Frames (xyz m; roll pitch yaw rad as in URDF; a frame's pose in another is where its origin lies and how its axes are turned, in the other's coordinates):
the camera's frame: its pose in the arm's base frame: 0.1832 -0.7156 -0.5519 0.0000 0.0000 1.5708
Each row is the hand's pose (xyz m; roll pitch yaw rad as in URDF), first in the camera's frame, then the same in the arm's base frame.
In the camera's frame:
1: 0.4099 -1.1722 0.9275 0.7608 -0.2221 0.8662
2: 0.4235 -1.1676 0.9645 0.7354 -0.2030 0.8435
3: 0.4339 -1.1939 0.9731 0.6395 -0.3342 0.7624
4: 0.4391 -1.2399 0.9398 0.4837 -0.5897 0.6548
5: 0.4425 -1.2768 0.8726 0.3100 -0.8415 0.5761
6: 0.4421 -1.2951 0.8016 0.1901 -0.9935 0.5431
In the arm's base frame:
1: 1.3554 -0.3057 0.3756 0.7608 -0.2221 2.4370
2: 1.3508 -0.2921 0.4126 0.7354 -0.2030 2.4143
3: 1.3771 -0.2817 0.4212 0.6395 -0.3342 2.3332
4: 1.4231 -0.2765 0.3879 0.4837 -0.5897 2.2256
5: 1.4600 -0.2731 0.3207 0.3100 -0.8415 2.1469
6: 1.4783 -0.2735 0.2497 0.1901 -0.9935 2.1139

